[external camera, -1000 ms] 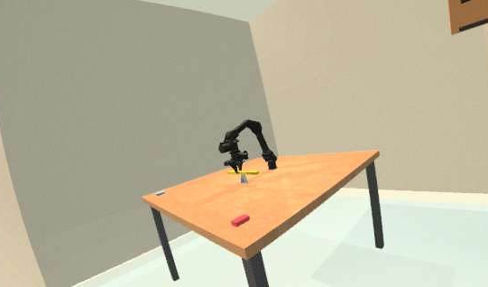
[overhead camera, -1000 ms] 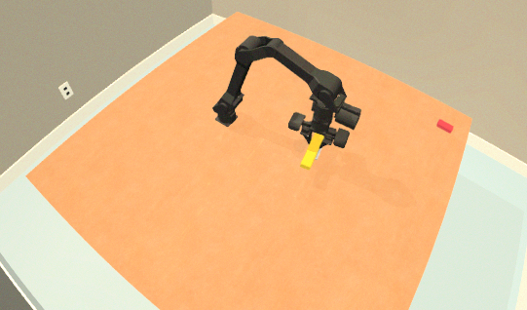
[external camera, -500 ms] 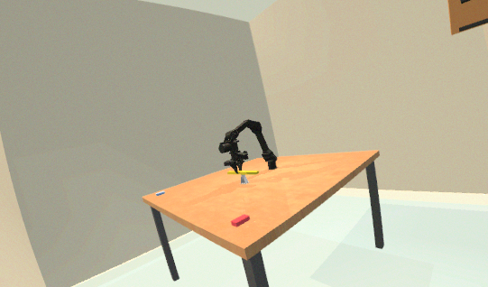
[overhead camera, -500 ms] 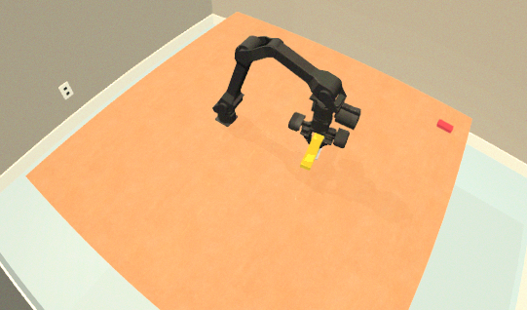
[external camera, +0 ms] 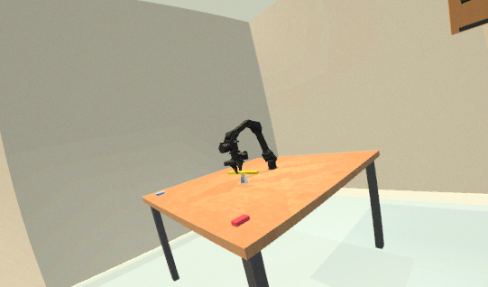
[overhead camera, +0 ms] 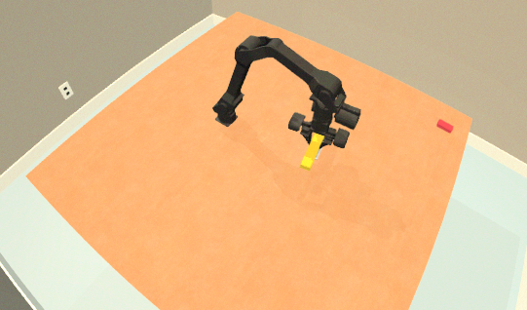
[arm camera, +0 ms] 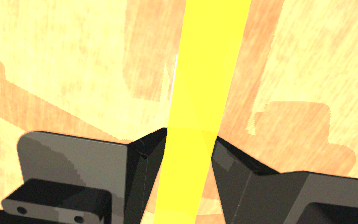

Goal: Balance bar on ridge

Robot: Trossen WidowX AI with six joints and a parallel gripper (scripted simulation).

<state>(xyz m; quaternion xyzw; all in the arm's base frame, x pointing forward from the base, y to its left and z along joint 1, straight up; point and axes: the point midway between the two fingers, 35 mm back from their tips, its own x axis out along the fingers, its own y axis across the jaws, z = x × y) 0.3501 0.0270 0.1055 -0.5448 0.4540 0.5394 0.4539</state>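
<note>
The yellow bar lies 10 mm behind my gripper tip and 30 mm to the left of it. The rest, counted from my gripper tip: red block (390 mm ahead, 470 mm to the left, 60 mm below); blue piece (390 mm ahead, 530 mm to the right, 60 mm below).
</note>
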